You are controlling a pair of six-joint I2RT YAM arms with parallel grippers.
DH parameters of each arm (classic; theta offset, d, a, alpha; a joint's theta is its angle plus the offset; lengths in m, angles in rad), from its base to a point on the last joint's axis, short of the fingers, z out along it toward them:
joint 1: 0 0.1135 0.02 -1.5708
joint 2: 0 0 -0.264 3.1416
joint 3: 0.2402 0 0.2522 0
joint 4: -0.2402 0 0.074 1.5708
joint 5: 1.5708 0 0 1.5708
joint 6: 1.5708 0.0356 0 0
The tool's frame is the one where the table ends.
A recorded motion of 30 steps. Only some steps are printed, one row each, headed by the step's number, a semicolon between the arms.
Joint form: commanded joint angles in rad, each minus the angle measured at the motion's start. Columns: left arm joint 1, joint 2, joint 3, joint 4, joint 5, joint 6; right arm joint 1, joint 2, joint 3, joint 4, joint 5, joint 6.
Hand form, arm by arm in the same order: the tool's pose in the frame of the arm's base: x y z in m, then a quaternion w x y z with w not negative. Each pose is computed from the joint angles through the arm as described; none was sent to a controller.
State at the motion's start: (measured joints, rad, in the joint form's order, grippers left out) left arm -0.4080 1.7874 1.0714 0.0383 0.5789 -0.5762; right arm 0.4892 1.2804 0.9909 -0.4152 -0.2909 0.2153
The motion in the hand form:
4: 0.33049 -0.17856 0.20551 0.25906 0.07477 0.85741 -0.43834; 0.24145 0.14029 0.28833 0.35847 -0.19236 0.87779 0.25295
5: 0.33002 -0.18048 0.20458 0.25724 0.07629 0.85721 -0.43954; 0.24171 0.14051 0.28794 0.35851 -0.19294 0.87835 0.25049
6: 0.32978 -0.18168 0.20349 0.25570 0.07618 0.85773 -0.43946; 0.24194 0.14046 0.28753 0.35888 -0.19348 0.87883 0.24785
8: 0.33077 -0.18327 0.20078 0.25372 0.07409 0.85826 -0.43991; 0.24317 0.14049 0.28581 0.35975 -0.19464 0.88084 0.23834
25: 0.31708 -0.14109 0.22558 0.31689 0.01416 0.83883 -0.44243; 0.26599 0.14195 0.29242 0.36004 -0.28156 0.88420 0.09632
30: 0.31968 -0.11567 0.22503 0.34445 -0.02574 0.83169 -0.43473; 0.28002 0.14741 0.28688 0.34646 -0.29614 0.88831 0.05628
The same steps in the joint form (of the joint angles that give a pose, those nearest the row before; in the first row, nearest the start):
4: -0.0350 -0.0535 -0.0230 0.0317 0.0056 -0.0019; 0.0039 -0.0035 0.0108 -0.0004 0.0270 -0.0289
5: -0.0401 -0.0501 -0.0230 0.0351 0.0065 -0.0039; 0.0047 -0.0016 0.0115 -0.0014 0.0315 -0.0315
6: -0.0434 -0.0469 -0.0232 0.0367 0.0050 -0.0060; 0.0047 -0.0005 0.0114 -0.0020 0.0358 -0.0349
8: -0.0462 -0.0364 -0.0222 0.0450 0.0033 -0.0124; 0.0047 0.0057 0.0116 -0.0034 0.0521 -0.0452
25: 0.0423 -0.2012 -0.1424 0.1230 -0.0368 -0.0840; -0.0060 0.1140 0.1564 -0.1465 0.2311 -0.3247
30: 0.1134 -0.2290 -0.1862 0.1739 -0.0528 -0.1110; -0.0045 0.1852 0.2085 -0.1721 0.2921 -0.3746

